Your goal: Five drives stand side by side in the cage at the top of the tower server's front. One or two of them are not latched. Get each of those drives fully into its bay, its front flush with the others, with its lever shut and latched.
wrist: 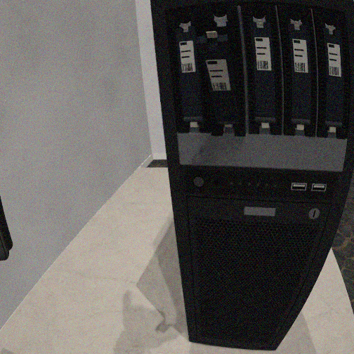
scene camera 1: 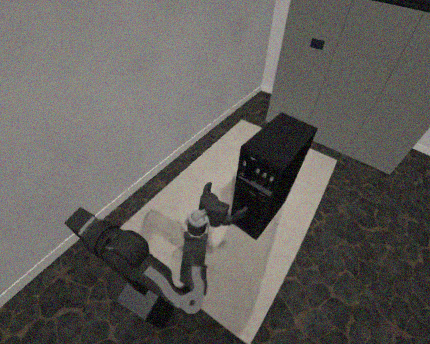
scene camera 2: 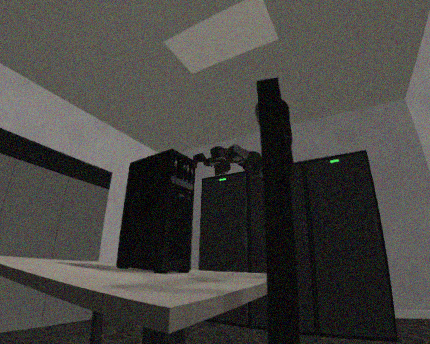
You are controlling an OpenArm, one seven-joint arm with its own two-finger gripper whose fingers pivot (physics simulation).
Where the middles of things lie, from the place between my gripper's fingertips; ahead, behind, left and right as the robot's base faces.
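There is the black tower server (scene camera 2: 156,230), 290 mm ahead of my gripper, 100 mm to the right of it and 160 mm below it. Then the drive lever (wrist: 216,61): my gripper is 110 mm short of it, 30 mm to the left of it and 20 mm below it. Going by their middles, the drive lever is the nearest to my gripper of the things named here.
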